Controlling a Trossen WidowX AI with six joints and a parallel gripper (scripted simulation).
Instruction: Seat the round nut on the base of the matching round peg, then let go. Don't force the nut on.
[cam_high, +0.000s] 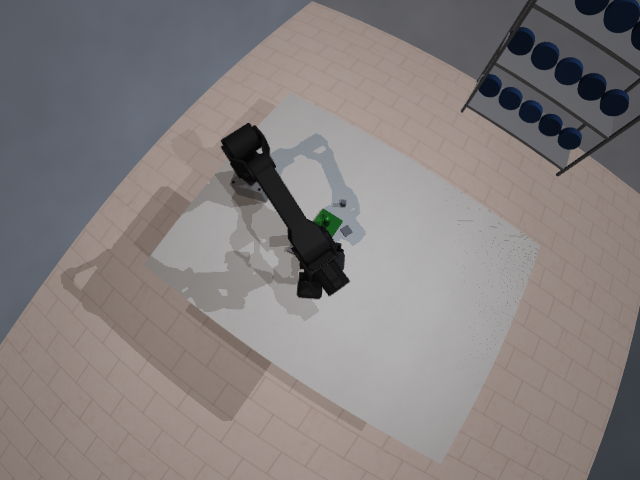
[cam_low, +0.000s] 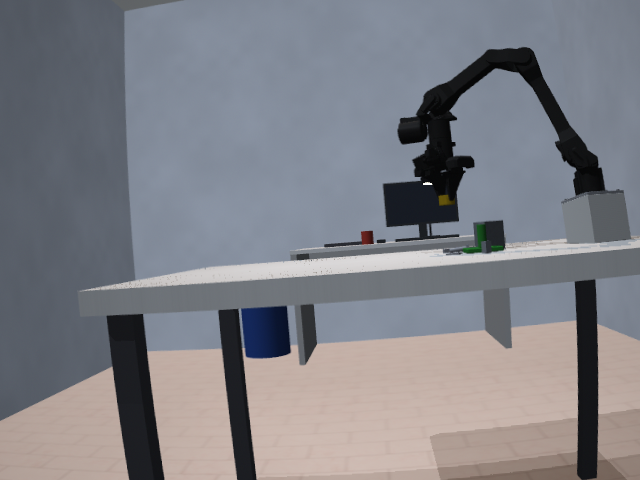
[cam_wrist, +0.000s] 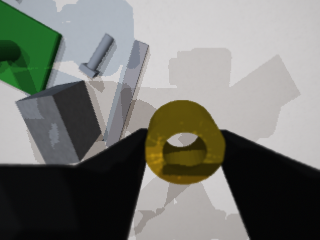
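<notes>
The grey square piece lies 19 cm to the left of my hand, 16 cm below it and 1 cm behind it. From my hand the other things lie so: long grey bar: 16 cm below, 5 cm behind, 4 cm to the left; block: 13 cm below, 9 cm behind, 8 cm to the left; bolt-like piece: 15 cm below, 9 cm to the left, 3 cm behind.
</notes>
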